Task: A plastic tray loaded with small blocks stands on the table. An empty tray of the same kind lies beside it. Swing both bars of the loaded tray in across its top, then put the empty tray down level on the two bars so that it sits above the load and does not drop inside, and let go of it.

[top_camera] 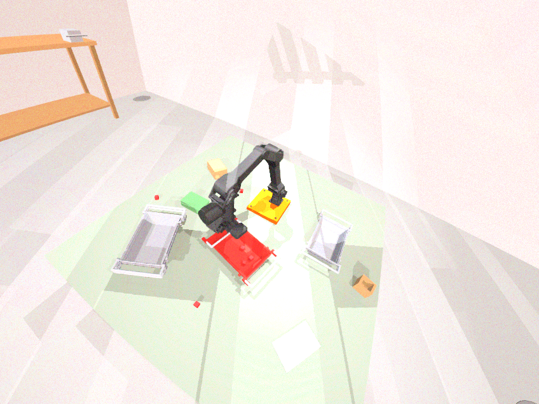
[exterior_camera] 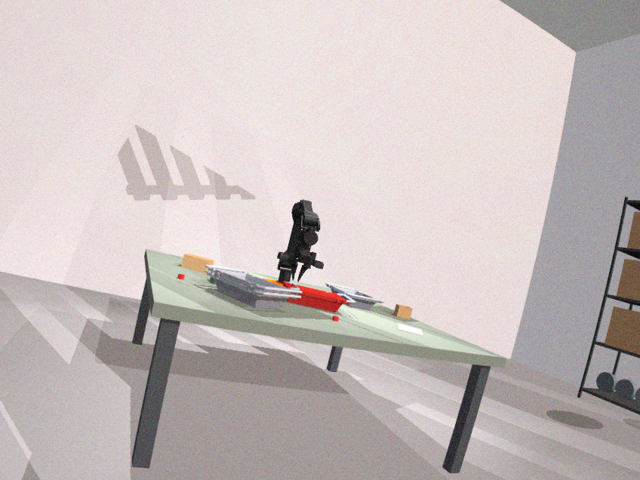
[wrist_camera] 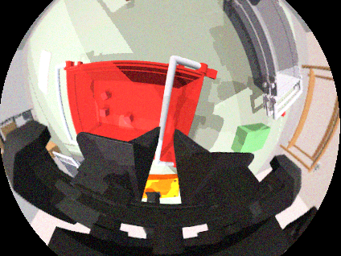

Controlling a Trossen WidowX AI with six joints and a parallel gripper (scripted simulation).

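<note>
The red block is 10 mm behind my gripper tip, 80 mm to the left of it and 70 mm below it. Also, from my gripper tip: grey tray (270 mm behind, 410 mm to the left, 40 mm below); green block (70 mm behind, 260 mm to the right, 60 mm below); tan block (350 mm behind, 350 mm to the right, 50 mm below).
</note>
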